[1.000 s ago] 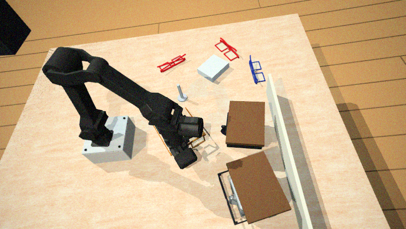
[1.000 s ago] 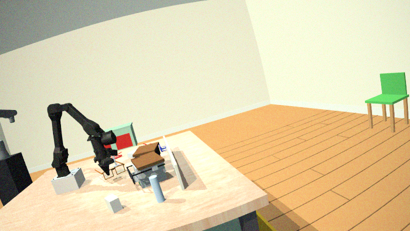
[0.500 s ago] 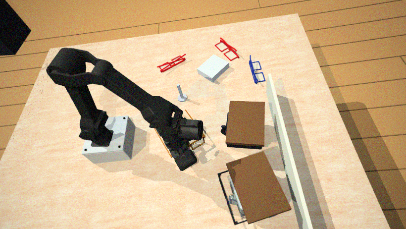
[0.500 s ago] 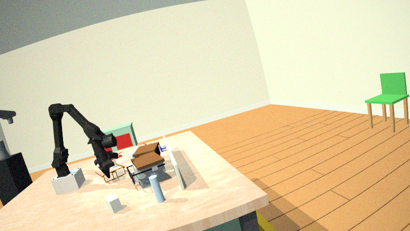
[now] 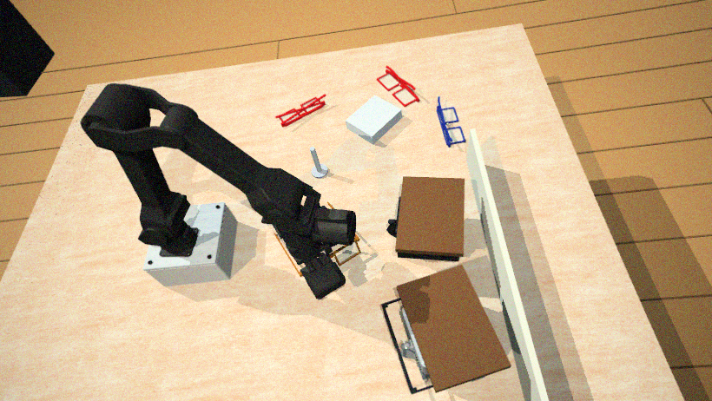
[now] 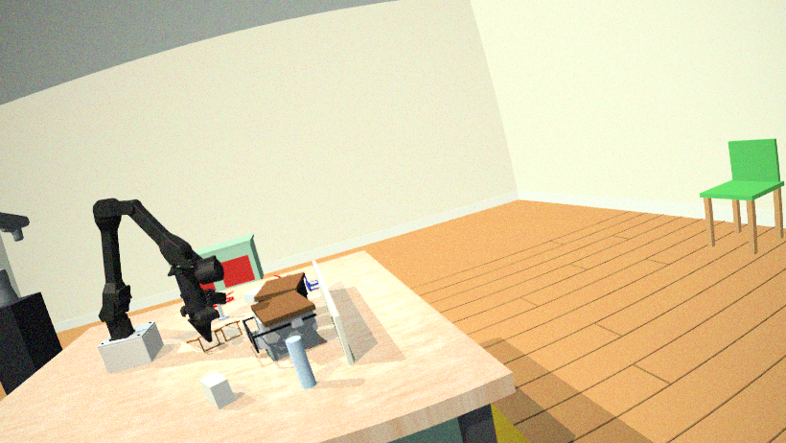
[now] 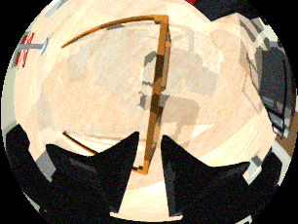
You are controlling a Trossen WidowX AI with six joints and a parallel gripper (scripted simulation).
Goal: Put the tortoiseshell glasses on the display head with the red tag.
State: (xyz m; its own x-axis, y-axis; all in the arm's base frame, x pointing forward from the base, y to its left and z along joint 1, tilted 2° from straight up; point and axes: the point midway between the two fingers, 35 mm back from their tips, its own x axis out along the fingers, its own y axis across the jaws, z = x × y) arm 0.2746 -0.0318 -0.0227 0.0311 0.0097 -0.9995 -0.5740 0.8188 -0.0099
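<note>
Right now my gripper tip is 3 cm past the white peg and 27 cm to the right of it. Also, from my gripper tip: pale blue cylinder 30 cm ahead, 36 cm to the right, 3 cm above; white cube 11 cm ahead, 34 cm to the right, 1 cm above; long white board 35 cm ahead, 2 cm to the right, 3 cm above.
</note>
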